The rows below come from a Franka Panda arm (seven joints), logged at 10 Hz.
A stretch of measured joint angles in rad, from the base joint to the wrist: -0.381 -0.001 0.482 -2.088 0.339 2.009 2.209; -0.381 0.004 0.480 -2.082 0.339 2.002 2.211; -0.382 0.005 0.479 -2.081 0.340 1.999 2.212; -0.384 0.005 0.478 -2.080 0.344 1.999 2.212; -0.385 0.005 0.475 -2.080 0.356 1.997 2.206; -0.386 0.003 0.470 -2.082 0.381 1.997 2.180; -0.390 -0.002 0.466 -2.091 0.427 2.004 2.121; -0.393 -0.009 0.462 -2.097 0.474 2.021 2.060; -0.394 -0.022 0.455 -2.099 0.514 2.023 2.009; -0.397 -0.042 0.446 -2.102 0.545 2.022 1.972; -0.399 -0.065 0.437 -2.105 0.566 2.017 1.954; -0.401 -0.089 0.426 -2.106 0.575 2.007 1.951
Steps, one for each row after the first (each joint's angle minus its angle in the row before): 0.000 0.005 -0.002 0.006 0.000 -0.007 0.002; -0.001 0.001 -0.001 0.001 0.001 -0.003 0.001; -0.002 0.000 -0.001 0.001 0.004 0.000 0.000; -0.001 0.000 -0.003 0.000 0.012 -0.002 -0.006; -0.001 -0.002 -0.005 -0.002 0.025 0.000 -0.026; -0.004 -0.005 -0.004 -0.009 0.046 0.007 -0.059; -0.003 -0.007 -0.004 -0.006 0.047 0.017 -0.061; -0.001 -0.013 -0.007 -0.002 0.040 0.002 -0.051; -0.003 -0.020 -0.009 -0.003 0.031 -0.001 -0.037; -0.002 -0.023 -0.009 -0.003 0.021 -0.005 -0.018; -0.002 -0.024 -0.011 -0.001 0.009 -0.010 -0.003
